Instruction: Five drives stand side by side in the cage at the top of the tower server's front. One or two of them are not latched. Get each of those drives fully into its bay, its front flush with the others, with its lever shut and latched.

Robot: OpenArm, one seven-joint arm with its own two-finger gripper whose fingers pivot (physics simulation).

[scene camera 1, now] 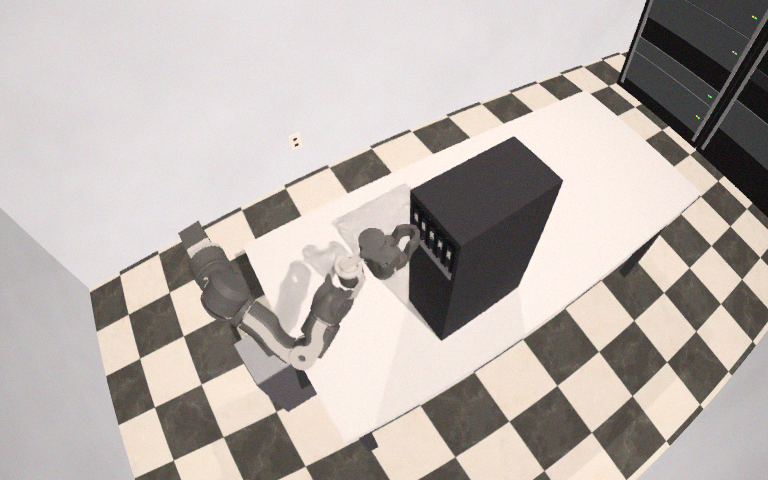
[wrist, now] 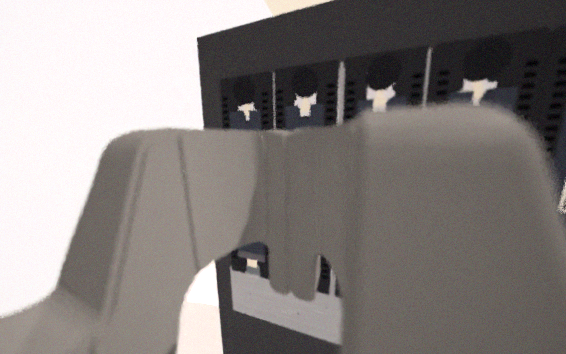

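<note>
The black tower server (scene camera 1: 498, 243) (wrist: 310, 40) stands upright on the white table (scene camera 1: 600, 152). Five drives stand side by side in its top front cage. In the wrist view, the upper ends of the leftmost drive (wrist: 245, 120), the second drive (wrist: 305, 118), the third drive (wrist: 367, 106) and the fourth drive (wrist: 505, 96) show; part of another shows at the right edge. My gripper (scene camera 1: 417, 236) (wrist: 299, 209) is shut and empty, its fingertips together close in front of the cage. The fingers hide most of the drive fronts. I cannot tell which levers are unlatched.
A silver strip (scene camera 1: 437, 266) (wrist: 255, 297) runs below the drives. My arm (scene camera 1: 322, 316) reaches over the table's near left end from its grey base (scene camera 1: 271, 370). Dark server racks (scene camera 1: 679, 56) stand at the far right, and a white wall rises behind the table.
</note>
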